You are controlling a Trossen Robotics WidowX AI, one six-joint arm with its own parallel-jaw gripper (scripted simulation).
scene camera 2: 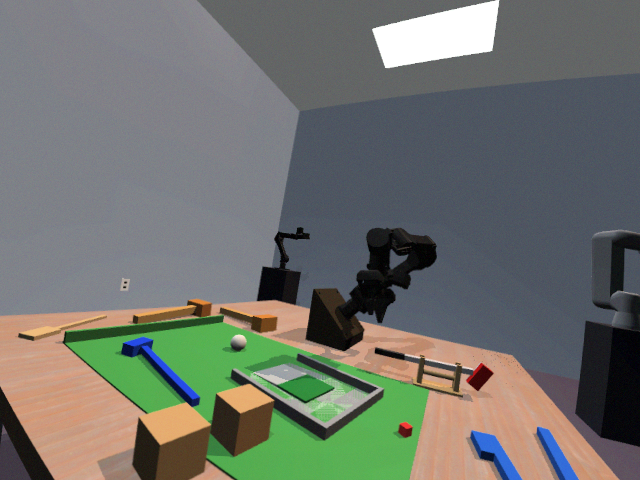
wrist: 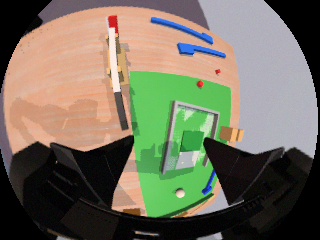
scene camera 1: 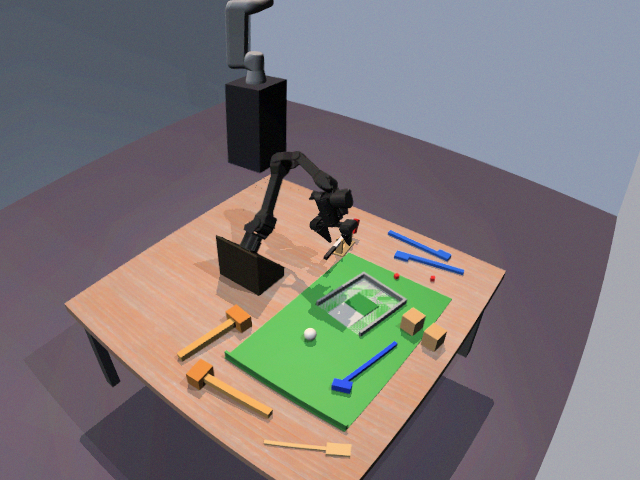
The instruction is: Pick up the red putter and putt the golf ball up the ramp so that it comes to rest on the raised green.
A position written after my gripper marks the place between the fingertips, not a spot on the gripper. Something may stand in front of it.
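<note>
Open and holding nothing, my gripper (scene camera 2: 375,319) also appears in the wrist view (wrist: 169,140) and in scene camera 1 (scene camera 1: 340,243). I see a blue putter (scene camera 2: 141,345). There is a green mat (scene camera 2: 202,357) too, and both the wrist view (wrist: 152,93) and scene camera 1 (scene camera 1: 278,349) show that mat as well.
</note>
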